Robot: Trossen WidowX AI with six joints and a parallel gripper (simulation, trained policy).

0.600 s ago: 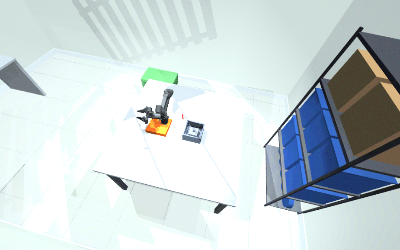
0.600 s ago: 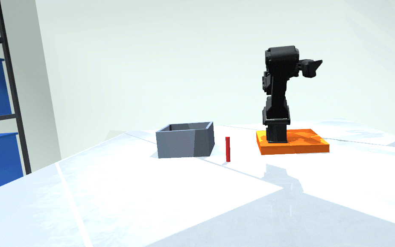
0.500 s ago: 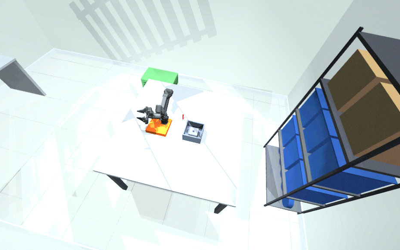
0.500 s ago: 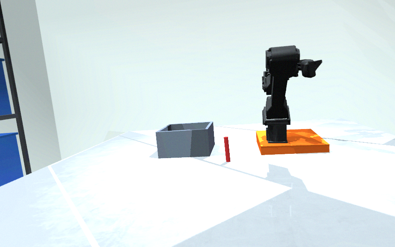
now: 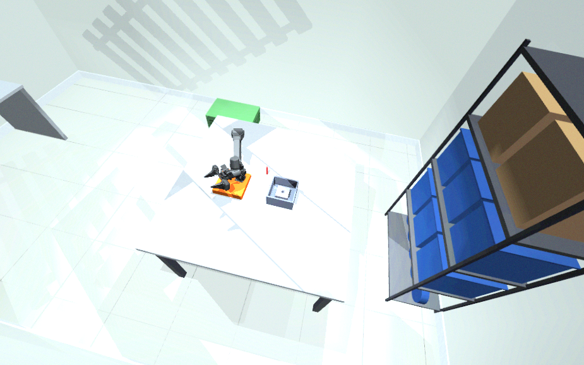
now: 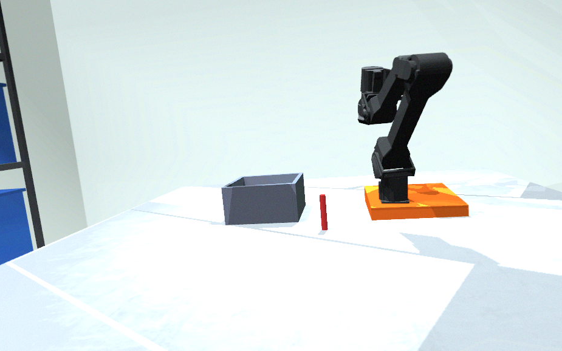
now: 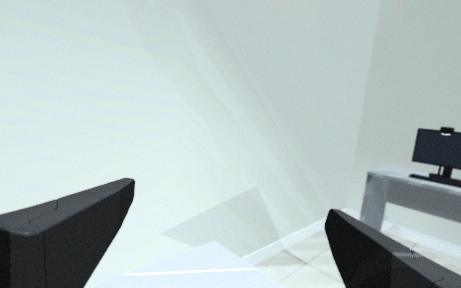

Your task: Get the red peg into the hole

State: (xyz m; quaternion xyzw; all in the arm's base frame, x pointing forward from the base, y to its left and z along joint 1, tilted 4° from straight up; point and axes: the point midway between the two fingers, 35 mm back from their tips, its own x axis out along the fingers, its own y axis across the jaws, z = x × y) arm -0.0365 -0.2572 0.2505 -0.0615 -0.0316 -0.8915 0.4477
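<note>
The red peg is 220 mm ahead of my gripper tip, 400 mm to the left of it and 260 mm below it. The rest, counted from my gripper tip: grey box 400 mm ahead, 250 mm to the left, 280 mm below.
</note>
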